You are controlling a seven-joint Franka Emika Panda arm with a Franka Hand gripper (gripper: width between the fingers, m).
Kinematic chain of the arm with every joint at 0, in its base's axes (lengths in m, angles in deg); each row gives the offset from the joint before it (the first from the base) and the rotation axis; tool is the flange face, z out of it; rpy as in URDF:
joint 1: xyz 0 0 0.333 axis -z
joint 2: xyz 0 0 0 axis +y
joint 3: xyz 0 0 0.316 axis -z
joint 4: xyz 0.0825 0 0 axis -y
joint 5: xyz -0.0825 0 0.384 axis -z
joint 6: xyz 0 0 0 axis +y
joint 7: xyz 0.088 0 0 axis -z
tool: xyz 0 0 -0.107 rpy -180 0 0
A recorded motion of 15 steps. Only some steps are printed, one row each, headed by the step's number.
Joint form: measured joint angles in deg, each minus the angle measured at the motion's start. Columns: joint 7, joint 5, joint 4, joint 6, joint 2, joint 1, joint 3.
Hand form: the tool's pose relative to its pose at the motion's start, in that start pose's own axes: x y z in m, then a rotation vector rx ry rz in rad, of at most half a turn. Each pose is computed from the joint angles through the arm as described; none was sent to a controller.
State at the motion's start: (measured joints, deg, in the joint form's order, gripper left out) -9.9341 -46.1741 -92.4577 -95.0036 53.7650 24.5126 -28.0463
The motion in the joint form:
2: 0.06 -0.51 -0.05 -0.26 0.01 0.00 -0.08
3: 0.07 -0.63 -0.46 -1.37 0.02 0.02 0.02
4: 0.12 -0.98 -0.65 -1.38 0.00 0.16 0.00
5: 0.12 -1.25 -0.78 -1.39 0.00 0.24 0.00
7: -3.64 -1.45 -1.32 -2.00 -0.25 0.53 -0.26
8: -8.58 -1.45 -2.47 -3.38 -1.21 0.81 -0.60
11: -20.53 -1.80 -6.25 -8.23 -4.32 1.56 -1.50
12: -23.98 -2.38 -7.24 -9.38 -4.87 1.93 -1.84
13: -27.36 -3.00 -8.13 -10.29 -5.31 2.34 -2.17
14: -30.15 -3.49 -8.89 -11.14 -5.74 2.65 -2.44
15: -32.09 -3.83 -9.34 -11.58 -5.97 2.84 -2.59
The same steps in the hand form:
2: 0.0005 -0.0010 0.0005 0.0083 0.0043 0.0016
3: 0.0021 0.0025 0.0003 0.0074 0.0202 0.0086
4: 0.0018 0.0032 0.0000 0.0148 0.0210 0.0125
5: 0.0016 0.0038 -0.0001 0.0204 0.0215 0.0149
7: 0.0007 0.0040 0.0000 0.0228 0.0300 -0.0485
8: -0.0023 0.0021 0.0001 0.0118 0.0489 -0.1342
11: -0.0112 -0.0023 0.0006 -0.0309 0.1127 -0.3372
12: -0.0131 -0.0020 0.0009 -0.0320 0.1286 -0.3917
13: -0.0149 -0.0014 0.0011 -0.0308 0.1422 -0.4443
14: -0.0165 -0.0012 0.0012 -0.0325 0.1548 -0.4881
15: -0.0175 -0.0009 0.0014 -0.0327 0.1616 -0.5184

